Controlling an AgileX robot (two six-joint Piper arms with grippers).
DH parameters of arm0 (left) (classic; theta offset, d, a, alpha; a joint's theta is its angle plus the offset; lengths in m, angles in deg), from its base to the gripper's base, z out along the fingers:
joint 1: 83.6 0.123 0 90
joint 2: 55.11 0 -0.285 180
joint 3: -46.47 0 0.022 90
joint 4: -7.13 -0.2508 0 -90
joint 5: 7.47 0 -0.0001 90
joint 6: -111.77 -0.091 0 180
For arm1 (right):
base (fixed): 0 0 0 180
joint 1: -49.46 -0.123 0 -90
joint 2: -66.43 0 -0.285 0
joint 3: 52.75 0 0.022 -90
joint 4: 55.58 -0.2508 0 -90
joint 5: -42.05 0 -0.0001 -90
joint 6: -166.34 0.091 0 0
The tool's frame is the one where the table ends.
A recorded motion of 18 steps. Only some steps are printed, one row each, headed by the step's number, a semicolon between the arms.
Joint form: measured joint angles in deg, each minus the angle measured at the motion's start. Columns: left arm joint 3, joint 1, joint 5, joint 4, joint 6, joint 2; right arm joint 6, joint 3, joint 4, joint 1, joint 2, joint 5.
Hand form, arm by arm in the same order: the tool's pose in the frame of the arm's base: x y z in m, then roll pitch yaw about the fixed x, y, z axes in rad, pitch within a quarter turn. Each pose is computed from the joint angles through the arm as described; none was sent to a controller.
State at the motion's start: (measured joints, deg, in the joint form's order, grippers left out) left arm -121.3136 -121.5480 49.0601 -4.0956 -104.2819 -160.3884; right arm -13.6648 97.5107 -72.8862 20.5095 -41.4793 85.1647
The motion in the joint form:
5: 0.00 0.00 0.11 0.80 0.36 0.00; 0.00 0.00 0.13 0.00 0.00 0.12
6: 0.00 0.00 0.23 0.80 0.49 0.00; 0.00 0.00 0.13 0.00 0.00 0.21
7: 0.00 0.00 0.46 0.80 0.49 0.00; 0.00 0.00 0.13 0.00 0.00 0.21
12: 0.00 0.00 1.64 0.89 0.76 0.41; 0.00 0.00 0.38 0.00 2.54 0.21
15: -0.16 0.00 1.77 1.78 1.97 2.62; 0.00 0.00 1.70 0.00 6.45 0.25
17: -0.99 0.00 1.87 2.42 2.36 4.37; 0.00 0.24 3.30 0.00 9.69 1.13
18: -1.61 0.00 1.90 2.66 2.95 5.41; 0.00 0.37 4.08 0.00 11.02 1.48
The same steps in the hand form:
5: 0.2588 -0.1844 0.2122 2.9552 -0.0172 1.7655; 0.2303 0.1485 0.1346 2.9412 -0.0373 -2.8532
6: 0.2587 -0.1843 0.2122 2.9564 -0.0185 1.7680; 0.2302 0.1484 0.1346 2.9412 -0.0388 -2.8529
7: 0.2584 -0.1840 0.2122 2.9587 -0.0217 1.7686; 0.2302 0.1484 0.1346 2.9412 -0.0388 -2.8529
12: 0.2565 -0.1824 0.2143 2.9668 -0.0310 1.7771; 0.2296 0.1478 0.1466 2.9346 0.0051 -2.8496
15: 0.2530 -0.1812 0.2268 2.9525 0.0118 1.8051; 0.2280 0.1454 0.1648 2.9372 0.0747 -2.8336
17: 0.2516 -0.1811 0.2398 2.9338 0.0534 1.8159; 0.2256 0.1424 0.1804 2.9475 0.1233 -2.8118
18: 0.2509 -0.1810 0.2482 2.9201 0.0805 1.8266; 0.2246 0.1410 0.1869 2.9541 0.1442 -2.8016

